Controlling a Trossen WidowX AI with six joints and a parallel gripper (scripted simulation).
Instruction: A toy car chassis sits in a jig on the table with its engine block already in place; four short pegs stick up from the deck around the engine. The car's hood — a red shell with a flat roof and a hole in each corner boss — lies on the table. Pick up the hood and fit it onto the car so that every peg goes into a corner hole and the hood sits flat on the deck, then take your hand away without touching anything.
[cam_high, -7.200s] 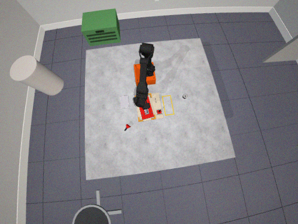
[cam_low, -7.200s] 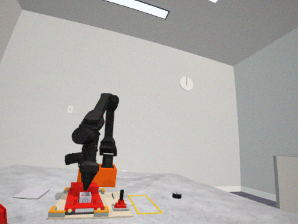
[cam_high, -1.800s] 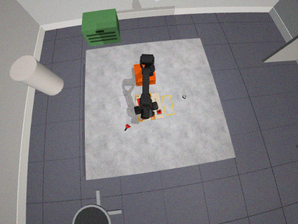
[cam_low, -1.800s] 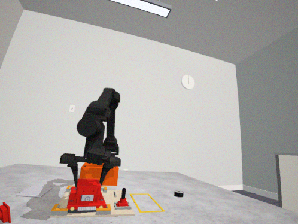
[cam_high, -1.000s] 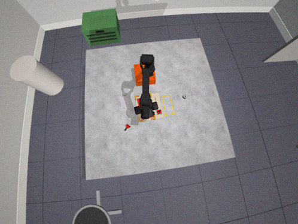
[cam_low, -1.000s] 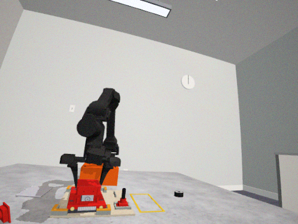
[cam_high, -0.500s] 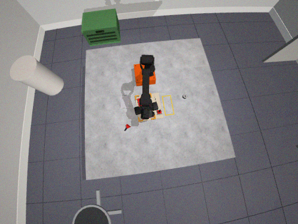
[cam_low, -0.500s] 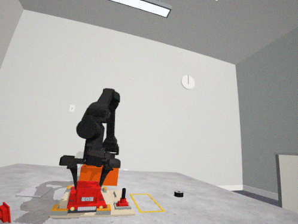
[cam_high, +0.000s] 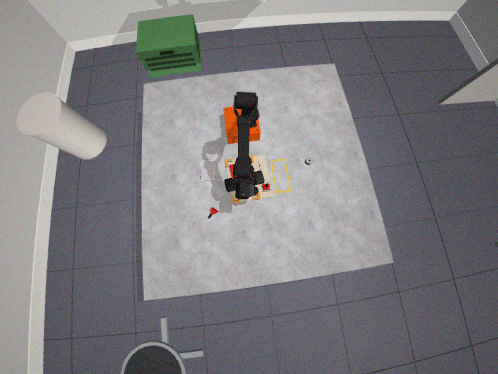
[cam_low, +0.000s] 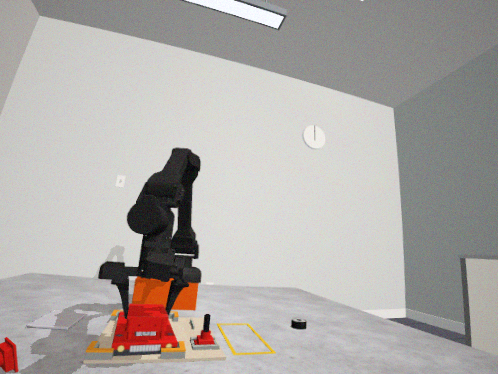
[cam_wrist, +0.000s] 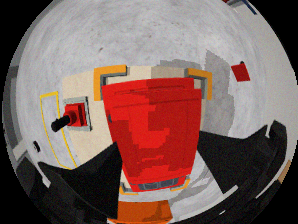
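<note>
Right now my gripper tip is 1 cm below the red hood. From my gripper tip the other things lie so: grey engine block 1 cm to the left, 2 cm below.
</note>
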